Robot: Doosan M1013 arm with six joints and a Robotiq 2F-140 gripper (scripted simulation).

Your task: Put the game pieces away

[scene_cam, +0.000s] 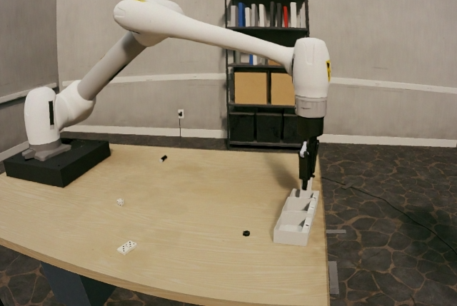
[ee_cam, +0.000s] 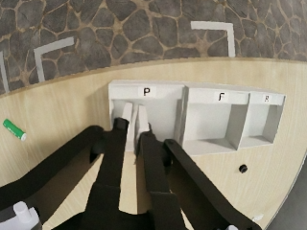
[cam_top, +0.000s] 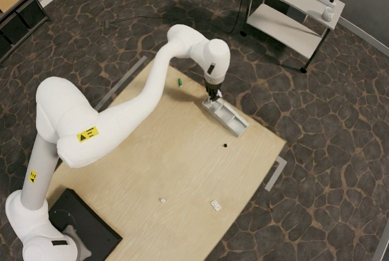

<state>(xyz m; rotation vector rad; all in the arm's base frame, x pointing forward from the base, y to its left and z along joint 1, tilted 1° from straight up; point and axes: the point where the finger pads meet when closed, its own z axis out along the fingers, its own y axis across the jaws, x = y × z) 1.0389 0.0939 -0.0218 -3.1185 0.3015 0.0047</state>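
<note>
Right now the white domino is 35 cm behind my hand, 39 cm to the right of it and 4 cm below it. Also, from my hand: small black ring: 11 cm behind, 21 cm to the right, 5 cm below; green battery: 3 cm behind, 20 cm to the left, 4 cm below; bin: 10 cm to the right, 3 cm below.
</note>
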